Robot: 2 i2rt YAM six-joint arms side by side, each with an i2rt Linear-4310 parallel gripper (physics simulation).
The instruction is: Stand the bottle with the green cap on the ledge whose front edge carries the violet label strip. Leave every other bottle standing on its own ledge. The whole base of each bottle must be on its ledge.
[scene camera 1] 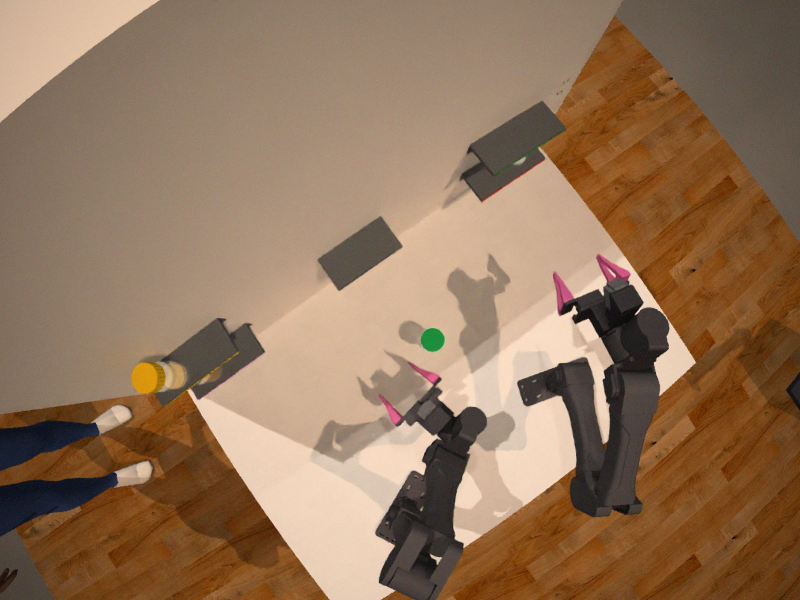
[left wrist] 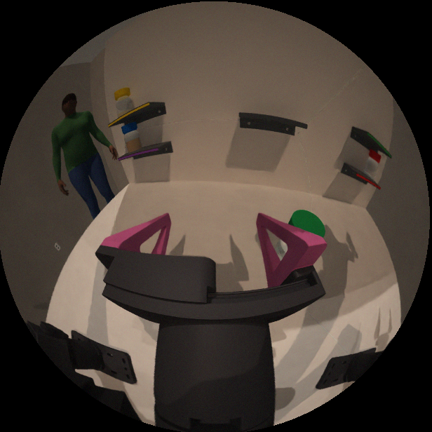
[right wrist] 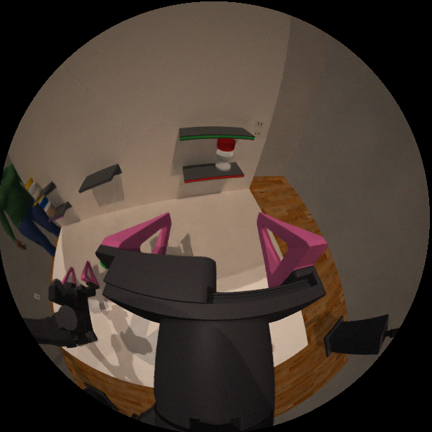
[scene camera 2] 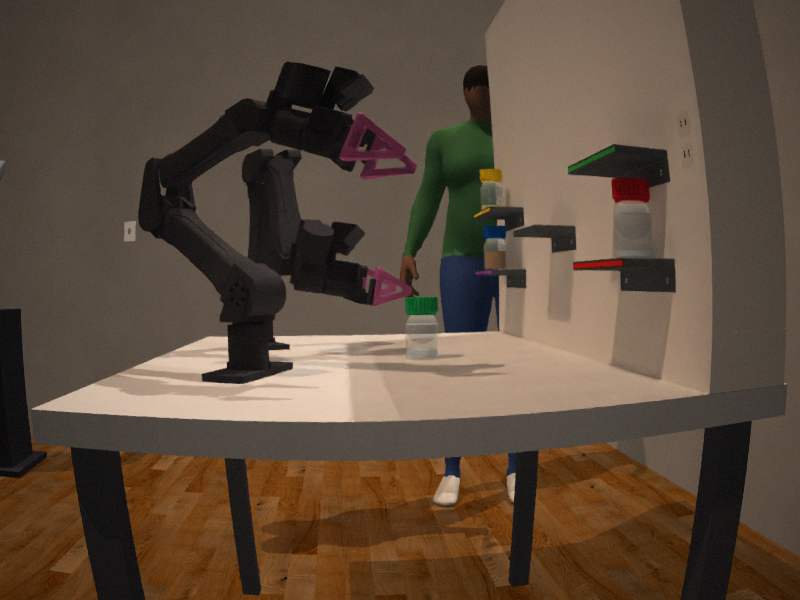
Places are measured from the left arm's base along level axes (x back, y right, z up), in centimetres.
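Where they show: left gripper, between the fingertips: (scene camera 1: 393, 378) (scene camera 2: 403, 289); right gripper, between the fingertips: (scene camera 1: 575, 264) (scene camera 2: 410, 161); left arm's base, origin of its link: (scene camera 1: 404, 507); right arm's base, origin of its link: (scene camera 1: 555, 381) (scene camera 2: 249, 374).
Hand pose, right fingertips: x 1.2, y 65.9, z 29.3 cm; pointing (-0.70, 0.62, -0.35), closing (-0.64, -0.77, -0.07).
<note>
Each offset is from my right fingertips to the top centre of the thing. "spot": to the spot under its first point.
The green-capped bottle {dx -16.7, dy -25.0, dz -18.8 cm} (scene camera 1: 432, 339) (scene camera 2: 421, 329) (left wrist: 307, 223) (right wrist: 103, 263) stands upright on the table. The violet-strip ledge (scene camera 1: 252, 345) (scene camera 2: 510, 276) (left wrist: 164, 148) is low on the wall and bears a blue-capped bottle {dx -57.1, dy -56.3, dz -3.1 cm} (scene camera 2: 494, 248) (left wrist: 132, 140). A yellow-capped bottle {dx -57.1, dy -56.8, dz +10.9 cm} (scene camera 1: 148, 378) (scene camera 2: 491, 187) stands on the ledge above it. A red-capped bottle {dx -20.4, dy +22.2, dz -3.1 cm} (scene camera 2: 631, 219) (right wrist: 225, 152) stands on the red-strip ledge {spot: dx -24.8, dy +20.7, dz -15.5 cm} (scene camera 2: 646, 274) (right wrist: 205, 171). My left gripper (scene camera 1: 394, 379) (left wrist: 213, 217) is open beside the green-capped bottle, higher than most of it; its finger partly hides the bottle in the left wrist view. My right gripper (scene camera 1: 576, 264) (right wrist: 213, 217) is open, high above the table.
The yellow-strip ledge {dx -56.0, dy -53.4, dz +0.4 cm} (scene camera 1: 203, 348) (left wrist: 145, 113) overhangs the violet-strip ledge. A plain-looking ledge {dx -38.7, dy -17.4, dz -6.6 cm} (scene camera 1: 359, 253) (left wrist: 270, 123) is on the middle of the wall. The green-strip ledge {dx -21.4, dy +18.7, dz +0.4 cm} (scene camera 1: 516, 136) (right wrist: 217, 132) is above the red-capped bottle. A person (scene camera 2: 466, 187) stands beyond the table.
</note>
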